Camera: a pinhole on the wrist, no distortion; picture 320 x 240 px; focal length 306.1 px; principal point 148.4 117.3 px. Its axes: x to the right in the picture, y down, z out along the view. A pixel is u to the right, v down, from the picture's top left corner.
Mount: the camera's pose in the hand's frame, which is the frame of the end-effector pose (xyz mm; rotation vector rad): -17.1 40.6 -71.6 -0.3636 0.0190 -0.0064
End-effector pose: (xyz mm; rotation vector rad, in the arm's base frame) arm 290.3 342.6 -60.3 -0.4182 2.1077 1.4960
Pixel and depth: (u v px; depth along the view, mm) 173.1 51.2 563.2
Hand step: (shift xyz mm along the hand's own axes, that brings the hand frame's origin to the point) 39.1 126.7 497.1
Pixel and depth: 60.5 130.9 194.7
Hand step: -69.1 118.5 108.2
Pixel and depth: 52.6 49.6 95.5
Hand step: -45.2 55.1 25.7
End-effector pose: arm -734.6 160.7 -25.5 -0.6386 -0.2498 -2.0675
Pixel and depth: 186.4 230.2 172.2
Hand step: 7.9 161.0 66.3
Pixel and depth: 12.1 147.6 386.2
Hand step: -181.3 215.3 278.7
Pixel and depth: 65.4 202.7 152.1
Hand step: -55.2 134.7 56.2
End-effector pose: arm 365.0 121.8 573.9 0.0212 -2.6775 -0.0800
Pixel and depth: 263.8 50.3 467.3
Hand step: 168.0 109.5 398.4
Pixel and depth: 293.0 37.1 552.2
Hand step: 254.2 99.2 491.3
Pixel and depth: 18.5 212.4 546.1
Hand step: -237.5 395.6 382.4
